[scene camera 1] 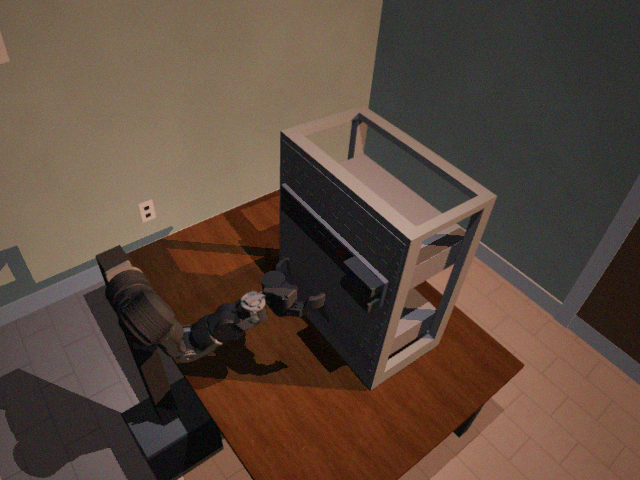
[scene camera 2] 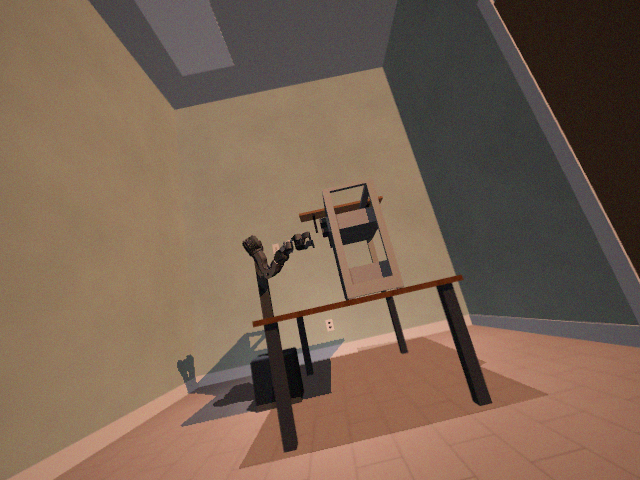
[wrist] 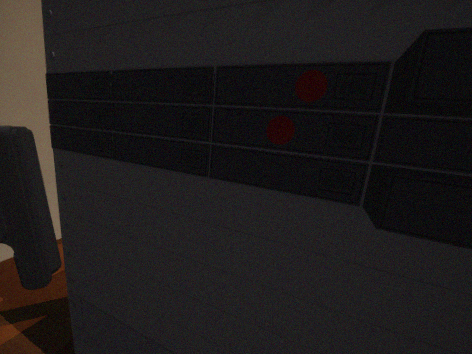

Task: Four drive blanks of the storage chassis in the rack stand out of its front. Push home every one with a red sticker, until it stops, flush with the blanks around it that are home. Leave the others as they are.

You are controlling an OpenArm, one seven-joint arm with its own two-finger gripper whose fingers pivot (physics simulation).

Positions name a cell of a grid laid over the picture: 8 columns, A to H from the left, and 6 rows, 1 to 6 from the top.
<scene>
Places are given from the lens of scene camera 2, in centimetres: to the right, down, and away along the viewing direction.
rack (scene camera 2: E3): 19, -8, 143
black base (scene camera 2: D5): -25, 83, 149
arm base column (scene camera 2: D4): -34, 46, 166
The marked spots on the arm base column and the rack are 79 cm apart.
</scene>
